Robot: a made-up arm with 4 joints. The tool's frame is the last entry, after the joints.
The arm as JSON. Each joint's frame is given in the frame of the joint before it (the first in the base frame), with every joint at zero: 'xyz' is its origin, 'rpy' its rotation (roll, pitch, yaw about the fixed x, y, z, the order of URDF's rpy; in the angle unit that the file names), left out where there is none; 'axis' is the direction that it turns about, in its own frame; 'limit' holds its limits. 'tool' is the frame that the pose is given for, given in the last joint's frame.
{
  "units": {
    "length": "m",
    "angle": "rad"
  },
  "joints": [
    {
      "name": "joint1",
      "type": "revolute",
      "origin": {
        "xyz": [
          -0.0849,
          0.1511,
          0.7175
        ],
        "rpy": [
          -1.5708,
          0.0,
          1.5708
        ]
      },
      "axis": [
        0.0,
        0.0,
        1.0
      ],
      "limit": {
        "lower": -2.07,
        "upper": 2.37
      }
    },
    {
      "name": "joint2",
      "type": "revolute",
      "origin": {
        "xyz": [
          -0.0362,
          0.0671,
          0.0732
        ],
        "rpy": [
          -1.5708,
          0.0,
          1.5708
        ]
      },
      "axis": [
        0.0,
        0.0,
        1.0
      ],
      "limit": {
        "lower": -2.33,
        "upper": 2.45
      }
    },
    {
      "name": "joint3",
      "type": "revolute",
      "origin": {
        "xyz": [
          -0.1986,
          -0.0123,
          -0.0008
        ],
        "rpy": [
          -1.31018,
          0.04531,
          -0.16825
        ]
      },
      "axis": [
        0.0,
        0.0,
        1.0
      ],
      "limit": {
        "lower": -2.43,
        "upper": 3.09
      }
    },
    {
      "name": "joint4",
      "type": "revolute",
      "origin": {
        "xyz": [
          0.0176,
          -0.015,
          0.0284
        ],
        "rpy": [
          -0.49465,
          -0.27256,
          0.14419
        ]
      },
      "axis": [
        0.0,
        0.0,
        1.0
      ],
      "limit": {
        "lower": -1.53,
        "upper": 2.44
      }
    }
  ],
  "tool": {
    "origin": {
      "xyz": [
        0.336,
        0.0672,
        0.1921
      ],
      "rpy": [
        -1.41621,
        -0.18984,
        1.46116
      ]
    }
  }
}
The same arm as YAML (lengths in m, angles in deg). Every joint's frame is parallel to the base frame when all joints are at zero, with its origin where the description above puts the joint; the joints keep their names.
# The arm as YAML. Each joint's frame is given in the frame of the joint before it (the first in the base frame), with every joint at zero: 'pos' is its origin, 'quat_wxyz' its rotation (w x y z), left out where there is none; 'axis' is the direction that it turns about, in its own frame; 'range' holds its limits. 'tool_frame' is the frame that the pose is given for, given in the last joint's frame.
length_unit: m
angle_unit: deg
joints:
  - joint: joint1
    pos: [-0.0849, 0.1511, 0.7175]
    axis: "-x"
    range: [-118.6, 135.79]
  - joint: joint2
    pos: [-0.0732, -0.0362, -0.0671]
    axis: "-y"
    range: [-133.5, 140.37]
  - joint: joint3
    pos: [-0.0123, 0.0008, 0.1986]
    axis: [0.950634, -0.257409, -0.173306]
    range: [-139.23, 177.04]
  - joint: joint4
    pos: [0.0201, -0.021, -0.0223]
    axis: [0.970324, 0.188705, 0.151204]
    range: [-87.66, 139.8]
tool_frame:
  pos: [0.2174, 0.138, -0.2967]
  quat_wxyz: [0.707104, 0.0, 0.000002, 0.707109]

